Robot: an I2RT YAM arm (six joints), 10 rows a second.
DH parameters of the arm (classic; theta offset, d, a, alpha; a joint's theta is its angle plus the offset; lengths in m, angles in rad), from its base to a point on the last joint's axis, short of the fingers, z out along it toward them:
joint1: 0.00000 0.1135 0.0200 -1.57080
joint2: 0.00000 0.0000 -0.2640 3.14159
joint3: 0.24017 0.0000 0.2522 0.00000
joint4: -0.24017 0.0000 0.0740 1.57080
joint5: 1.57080 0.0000 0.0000 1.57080
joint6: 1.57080 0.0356 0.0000 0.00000
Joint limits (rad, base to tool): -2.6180..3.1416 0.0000..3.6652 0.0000..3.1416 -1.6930..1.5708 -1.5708..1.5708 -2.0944..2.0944
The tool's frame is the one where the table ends.
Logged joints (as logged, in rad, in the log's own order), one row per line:
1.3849, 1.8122, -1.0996, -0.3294, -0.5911, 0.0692
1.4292, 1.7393, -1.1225, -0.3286, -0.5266, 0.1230
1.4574, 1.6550, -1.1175, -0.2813, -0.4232, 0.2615
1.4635, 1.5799, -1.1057, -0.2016, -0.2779, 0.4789
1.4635, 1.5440, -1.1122, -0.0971, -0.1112, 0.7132
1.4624, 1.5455, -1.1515, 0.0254, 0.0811, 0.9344
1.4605, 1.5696, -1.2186, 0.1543, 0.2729, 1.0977
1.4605, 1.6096, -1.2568, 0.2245, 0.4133, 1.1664
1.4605, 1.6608, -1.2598, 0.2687, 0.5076, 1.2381
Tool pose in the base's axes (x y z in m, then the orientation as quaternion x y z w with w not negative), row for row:
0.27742, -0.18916, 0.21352, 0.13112, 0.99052, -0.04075, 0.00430
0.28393, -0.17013, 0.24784, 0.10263, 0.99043, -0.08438, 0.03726
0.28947, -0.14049, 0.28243, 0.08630, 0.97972, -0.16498, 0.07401
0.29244, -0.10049, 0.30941, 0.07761, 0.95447, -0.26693, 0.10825
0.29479, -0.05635, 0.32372, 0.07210, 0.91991, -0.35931, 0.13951
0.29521, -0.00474, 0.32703, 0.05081, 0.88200, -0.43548, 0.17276
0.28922, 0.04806, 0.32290, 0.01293, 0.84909, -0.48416, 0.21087
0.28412, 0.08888, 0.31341, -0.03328, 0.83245, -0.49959, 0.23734
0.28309, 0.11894, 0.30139, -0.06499, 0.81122, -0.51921, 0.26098
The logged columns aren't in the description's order. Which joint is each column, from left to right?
Columns, left to right: joint3, joint2, joint4, joint6, joint1, joint5.
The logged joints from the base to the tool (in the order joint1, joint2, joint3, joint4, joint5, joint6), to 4 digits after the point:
-0.5911, 1.8122, 1.3849, -1.0996, 0.0692, -0.3294
-0.5266, 1.7393, 1.4292, -1.1225, 0.1230, -0.3286
-0.4232, 1.6550, 1.4574, -1.1175, 0.2615, -0.2813
-0.2779, 1.5799, 1.4635, -1.1057, 0.4789, -0.2016
-0.1112, 1.5440, 1.4635, -1.1122, 0.7132, -0.0971
0.0811, 1.5455, 1.4624, -1.1515, 0.9344, 0.0254
0.2729, 1.5696, 1.4605, -1.2186, 1.0977, 0.1543
0.4133, 1.6096, 1.4605, -1.2568, 1.1664, 0.2245
0.5076, 1.6608, 1.4605, -1.2598, 1.2381, 0.2687

